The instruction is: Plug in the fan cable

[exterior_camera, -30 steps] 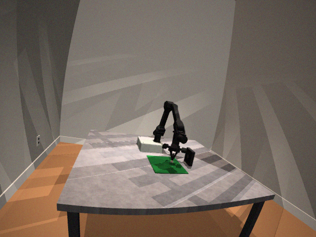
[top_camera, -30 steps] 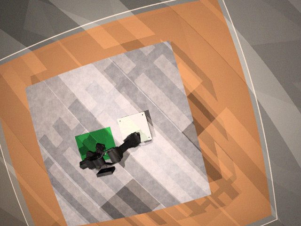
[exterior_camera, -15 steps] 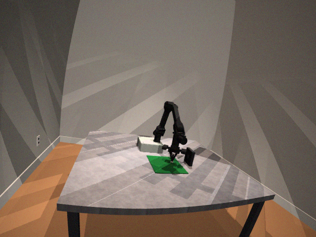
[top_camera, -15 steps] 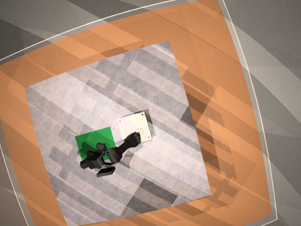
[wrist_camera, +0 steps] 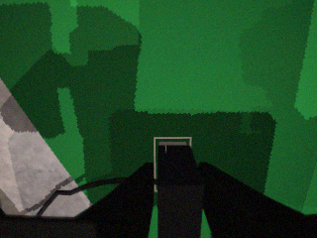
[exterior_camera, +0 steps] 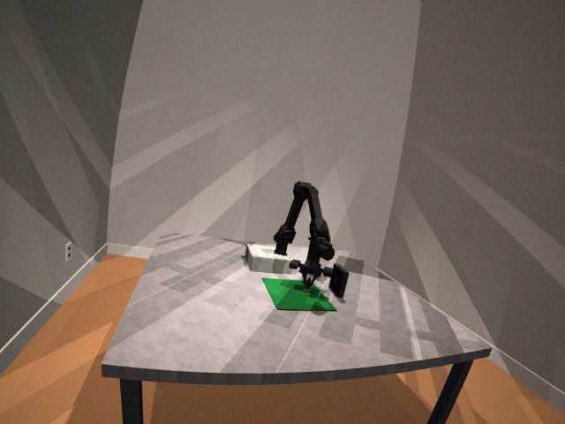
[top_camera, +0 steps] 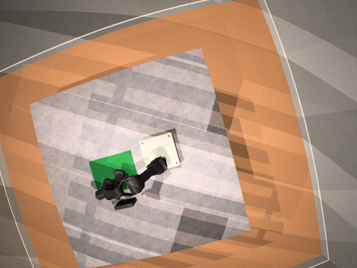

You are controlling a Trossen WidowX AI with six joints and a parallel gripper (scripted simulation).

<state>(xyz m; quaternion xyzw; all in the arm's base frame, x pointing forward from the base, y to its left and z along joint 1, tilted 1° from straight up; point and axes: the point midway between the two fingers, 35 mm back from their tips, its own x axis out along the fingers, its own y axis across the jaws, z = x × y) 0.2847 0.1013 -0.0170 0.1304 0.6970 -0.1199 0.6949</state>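
Now: the black plug 1 cm behind my gripper tip and 1 cm above it. Round my gripper tip: board 5 cm ahead, 5 cm to the right, 4 cm below; white four-pin header 1 cm behind, 2 cm below; fan 2 cm behind, 13 cm to the left, 4 cm above.
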